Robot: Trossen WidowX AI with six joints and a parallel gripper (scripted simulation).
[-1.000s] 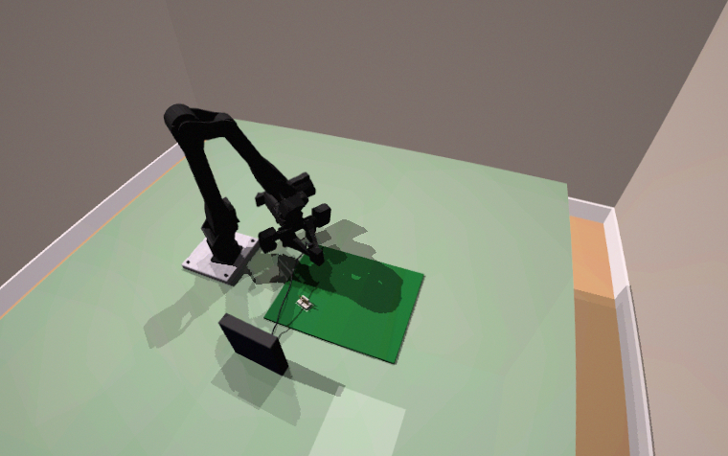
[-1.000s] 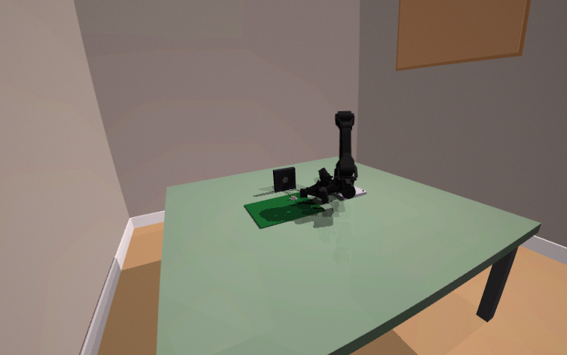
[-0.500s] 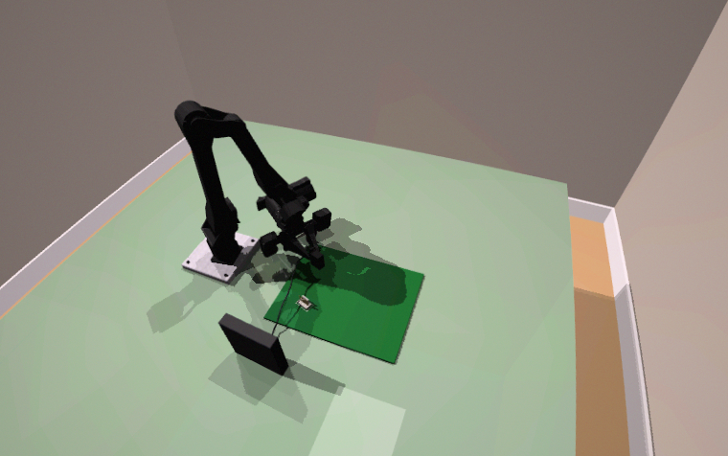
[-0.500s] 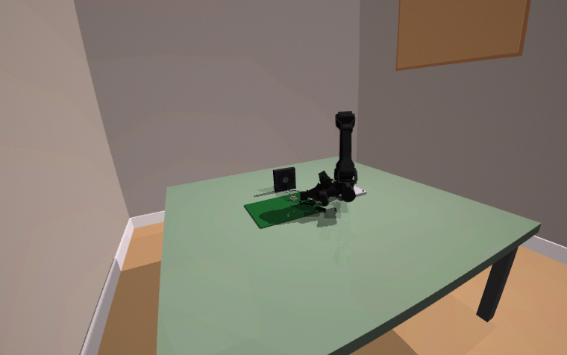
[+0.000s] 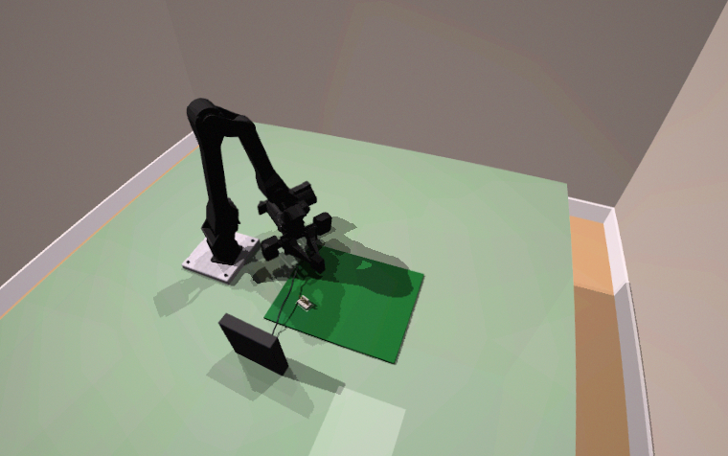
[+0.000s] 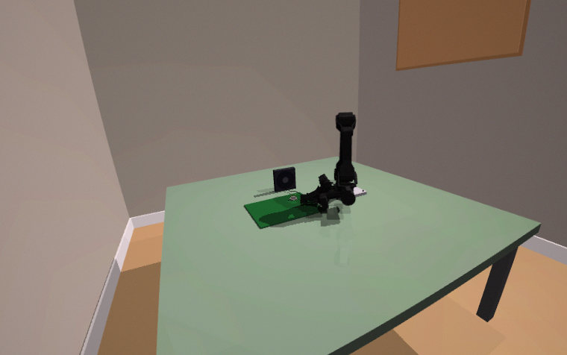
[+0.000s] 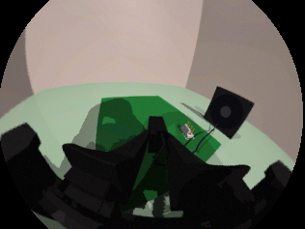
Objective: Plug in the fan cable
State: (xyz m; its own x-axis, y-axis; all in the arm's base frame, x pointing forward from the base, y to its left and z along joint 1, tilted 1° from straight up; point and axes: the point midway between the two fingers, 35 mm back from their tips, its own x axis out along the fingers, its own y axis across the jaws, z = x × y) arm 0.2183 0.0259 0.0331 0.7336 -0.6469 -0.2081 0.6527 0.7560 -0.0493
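The green board lies 90 mm ahead of my gripper tip, 60 mm below it and 50 mm to the right of it. Also, from my gripper tip: black fan: 230 mm to the right, 50 mm behind, 10 mm above; dark plug: 10 mm below.
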